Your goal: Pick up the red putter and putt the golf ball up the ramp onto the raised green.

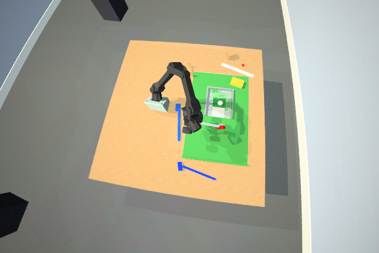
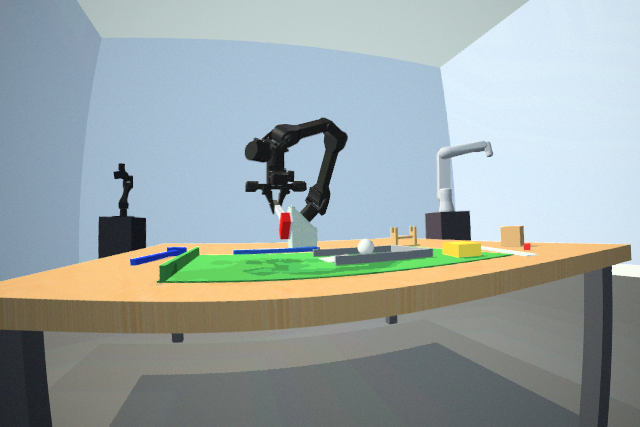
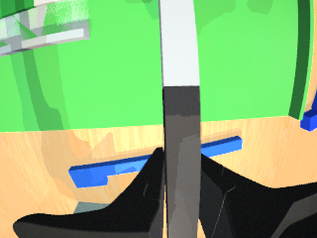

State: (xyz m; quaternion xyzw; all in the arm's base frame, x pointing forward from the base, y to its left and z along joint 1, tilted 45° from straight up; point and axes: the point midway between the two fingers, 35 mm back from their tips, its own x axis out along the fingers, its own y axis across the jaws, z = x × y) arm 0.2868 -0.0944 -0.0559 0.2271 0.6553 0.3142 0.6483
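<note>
The red putter lies 110 mm ahead of my gripper tip and 20 mm to the left of it. The rest, counted from my gripper tip: small wooden rack (130 mm behind, 470 mm to the left, 90 mm below); then green mat (190 mm ahead, 140 mm to the left, 120 mm below); then white golf ball (190 mm ahead, 230 mm to the left, 100 mm below).
</note>
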